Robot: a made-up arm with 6 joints.
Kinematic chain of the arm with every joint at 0, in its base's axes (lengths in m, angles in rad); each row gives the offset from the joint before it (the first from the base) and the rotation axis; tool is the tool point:
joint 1: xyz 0 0 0.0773 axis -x
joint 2: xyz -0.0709 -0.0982 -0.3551 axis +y
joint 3: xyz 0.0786 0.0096 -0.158 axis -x
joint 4: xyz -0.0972 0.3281 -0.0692 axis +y
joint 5: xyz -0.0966 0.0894 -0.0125 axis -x
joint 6: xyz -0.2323 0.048 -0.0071 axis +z
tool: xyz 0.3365 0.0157 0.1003
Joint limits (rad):
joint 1: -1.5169..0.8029
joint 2: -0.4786..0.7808
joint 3: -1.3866..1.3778
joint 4: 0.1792..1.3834
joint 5: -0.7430..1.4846
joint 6: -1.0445..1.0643
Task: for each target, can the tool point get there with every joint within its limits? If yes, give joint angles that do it. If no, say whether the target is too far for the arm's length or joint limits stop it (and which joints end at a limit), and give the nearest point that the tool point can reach.
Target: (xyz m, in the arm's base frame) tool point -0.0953 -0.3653 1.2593
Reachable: no: joint limits stop it (at a limit: joint 1, joint 4, joint 6) | nearest point -0.0809 0.0637 0.6562 | short by 0.740 m
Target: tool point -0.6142 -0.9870 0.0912
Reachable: no: joint limits stop it (at a limit: joint 1, joint 3, joint 4, joint 5, joint 6) | nearest point -0.7501 -0.8177 -0.2085 | short by 0.370 m
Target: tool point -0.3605 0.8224 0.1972
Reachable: yes | joints -0.9920 0.4584 -0.0292 0.3060 1.0295 0.6421
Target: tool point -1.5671 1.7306 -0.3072
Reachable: no: too far | nearest point -0.7707 0.9947 -0.1437 | short by 1.097 m
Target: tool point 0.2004 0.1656 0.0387
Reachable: yes | joints -0.0358 0.5961 -0.9858 0.7222 -0.4117 0.6096
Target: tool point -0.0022 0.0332 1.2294
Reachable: no: joint limits stop it (at a limit: joint 1, joint 2, joint 4, joint 6) | nearest point -0.1295 0.1570 0.7110 | short by 0.548 m
